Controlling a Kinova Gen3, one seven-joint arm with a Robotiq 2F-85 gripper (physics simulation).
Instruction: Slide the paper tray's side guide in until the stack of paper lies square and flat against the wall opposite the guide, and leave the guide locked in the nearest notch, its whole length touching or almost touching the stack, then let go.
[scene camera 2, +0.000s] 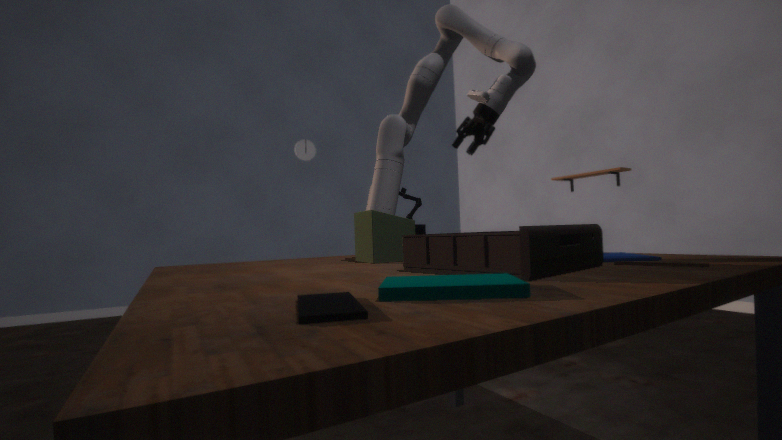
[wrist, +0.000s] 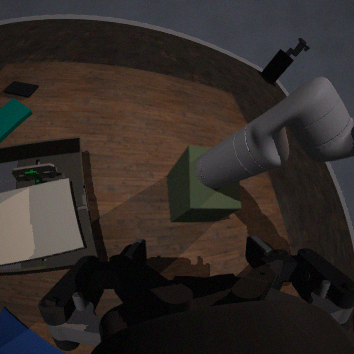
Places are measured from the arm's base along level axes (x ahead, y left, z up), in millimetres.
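Where they show: gripper, between the fingertips: (scene camera 2: 461, 150) (wrist: 196, 249); arm's base, origin of its link: (scene camera 2: 380, 214) (wrist: 211, 169).
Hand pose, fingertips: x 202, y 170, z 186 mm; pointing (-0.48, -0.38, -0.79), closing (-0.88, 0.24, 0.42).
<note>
Each offset is from my fingertips to the top centre of the thing.
The dark paper tray {258 mm ahead, 155 mm right, 240 mm down} (scene camera 2: 464, 252) (wrist: 55, 146) stands on the table, partly cut off at the left of the wrist view. In that view a pale stack of paper {249 mm ahead, 117 mm right, 294 mm down} (wrist: 52, 215) lies in it, slightly askew to the tray walls, with a narrow wedge of tray floor at its lower right. The grey side guide {232 mm ahead, 230 mm right, 254 mm down} (wrist: 47, 169), with green parts, stands between the upper wall and the stack; a small gap shows between guide and paper. Whether it sits in a notch cannot be told. My gripper (scene camera 2: 463, 146) (wrist: 196, 249) is open and empty, high above the table and apart from the tray.
A green block (scene camera 2: 382, 238) (wrist: 182, 192) under the arm's base stands beside the tray. A teal slab {416 mm ahead, 465 mm right, 318 mm down} (scene camera 2: 453, 287) (wrist: 12, 117) and a black flat box {400 mm ahead, 655 mm right, 328 mm down} (scene camera 2: 330, 307) (wrist: 21, 89) lie on the tray's other side. A blue flat thing {335 mm ahead, 216 mm left, 328 mm down} (scene camera 2: 628, 256) (wrist: 22, 335) lies near the tray.
</note>
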